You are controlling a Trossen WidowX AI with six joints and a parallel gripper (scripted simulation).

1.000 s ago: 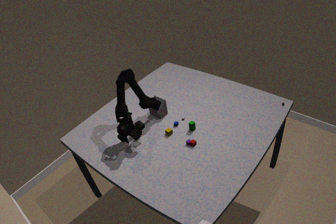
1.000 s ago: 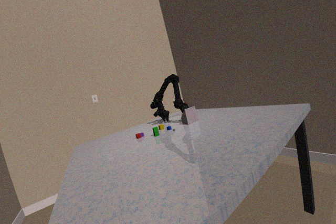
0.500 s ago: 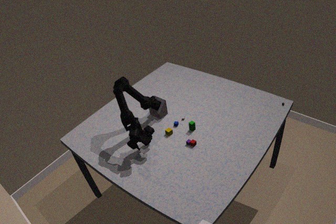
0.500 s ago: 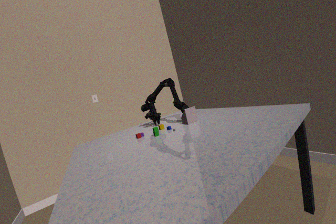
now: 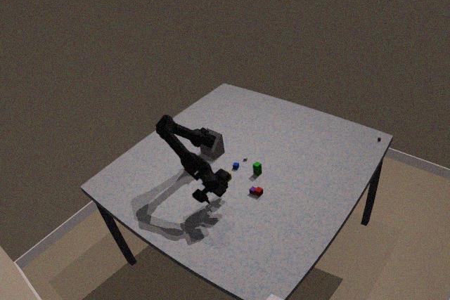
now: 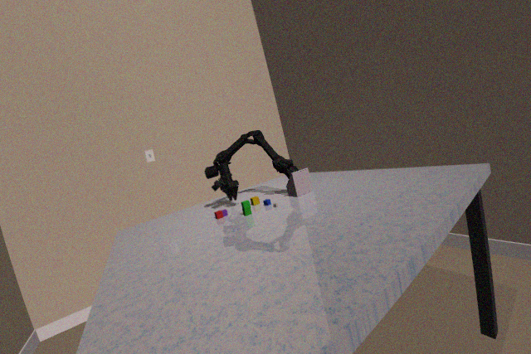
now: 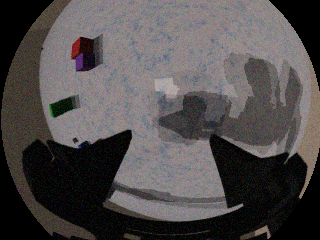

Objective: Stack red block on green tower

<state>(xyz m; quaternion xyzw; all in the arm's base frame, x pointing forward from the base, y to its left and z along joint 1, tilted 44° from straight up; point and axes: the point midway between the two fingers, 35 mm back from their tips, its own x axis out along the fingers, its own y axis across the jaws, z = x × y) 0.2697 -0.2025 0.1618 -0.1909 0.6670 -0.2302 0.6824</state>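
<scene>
My gripper tip is now 140 mm to the right of the red block, 130 mm short of it and 10 mm above it. Round my gripper tip: yellow block (140 mm to the left, 60 mm behind, 10 mm below); then small blue block (230 mm to the left, 80 mm behind, 10 mm below); then purple block (140 mm to the left, 110 mm ahead, 10 mm below).
</scene>
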